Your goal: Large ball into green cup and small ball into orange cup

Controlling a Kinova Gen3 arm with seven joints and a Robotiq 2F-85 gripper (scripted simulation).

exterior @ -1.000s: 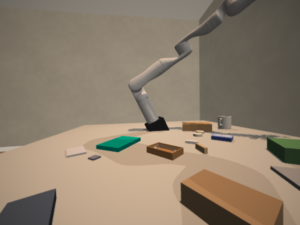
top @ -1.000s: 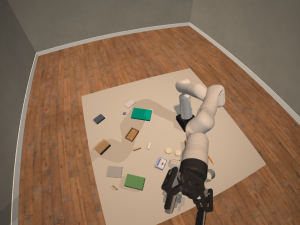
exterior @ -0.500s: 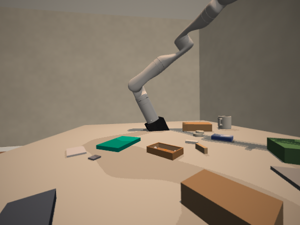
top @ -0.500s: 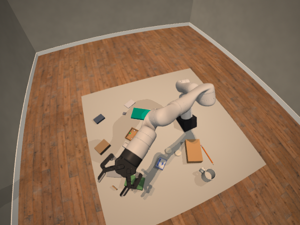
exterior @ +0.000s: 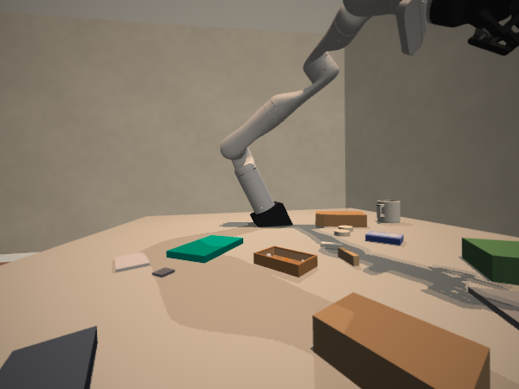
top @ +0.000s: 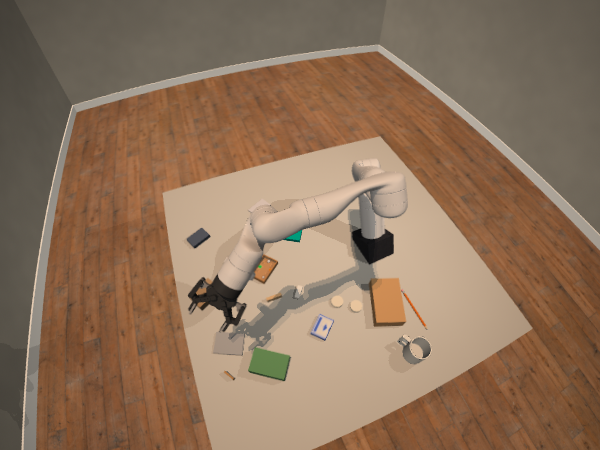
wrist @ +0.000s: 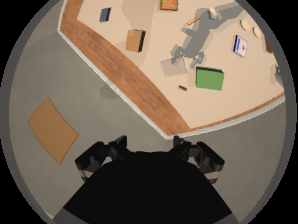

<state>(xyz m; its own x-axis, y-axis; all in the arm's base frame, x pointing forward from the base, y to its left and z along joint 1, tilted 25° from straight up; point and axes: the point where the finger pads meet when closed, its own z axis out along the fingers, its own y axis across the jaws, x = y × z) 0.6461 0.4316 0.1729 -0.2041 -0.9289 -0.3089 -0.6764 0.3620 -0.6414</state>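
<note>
My hand is 350 mm above the covered wooden puzzle, 300 mm to the left of it and 190 mm past it. Also, from my hand: green box: 330 mm below, 130 mm behind, 80 mm to the left; brown block: 340 mm below, 250 mm to the right, 60 mm ahead; grey plate: 350 mm below, 30 mm to the right.
</note>
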